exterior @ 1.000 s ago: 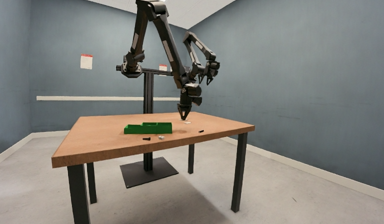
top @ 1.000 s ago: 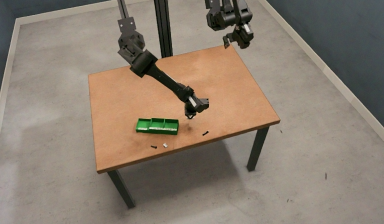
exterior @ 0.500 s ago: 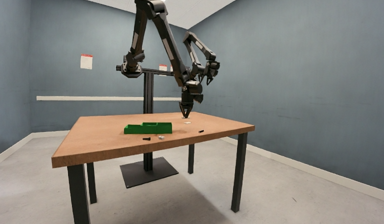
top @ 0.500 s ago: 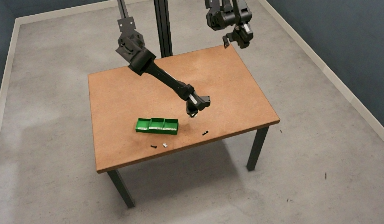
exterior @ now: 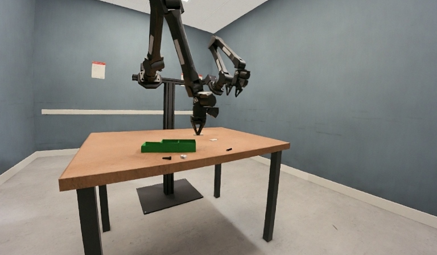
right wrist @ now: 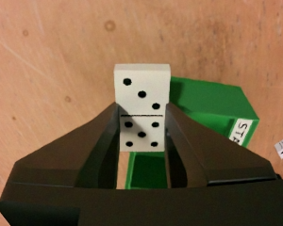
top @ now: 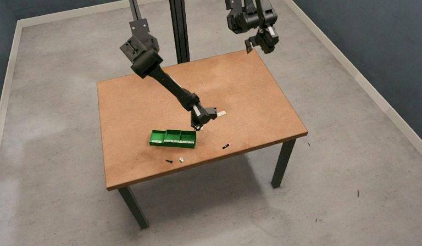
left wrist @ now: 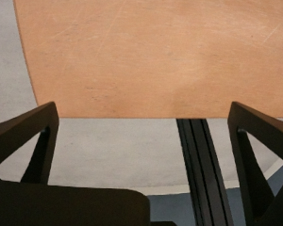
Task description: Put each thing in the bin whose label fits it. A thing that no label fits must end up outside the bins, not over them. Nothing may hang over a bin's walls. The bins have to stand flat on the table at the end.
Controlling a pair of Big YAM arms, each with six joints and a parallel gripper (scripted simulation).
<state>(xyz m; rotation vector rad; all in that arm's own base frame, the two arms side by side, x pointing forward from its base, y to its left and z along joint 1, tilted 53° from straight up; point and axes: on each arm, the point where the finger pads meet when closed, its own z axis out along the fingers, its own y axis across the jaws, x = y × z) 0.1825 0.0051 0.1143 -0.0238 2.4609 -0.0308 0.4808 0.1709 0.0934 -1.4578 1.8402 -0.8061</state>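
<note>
My right gripper is now 3 cm past the green two-compartment bin, 14 cm to the left of it and 5 cm above it. Round my right hand: black bolt: 9 cm ahead, 20 cm to the right, 7 cm below.
</note>
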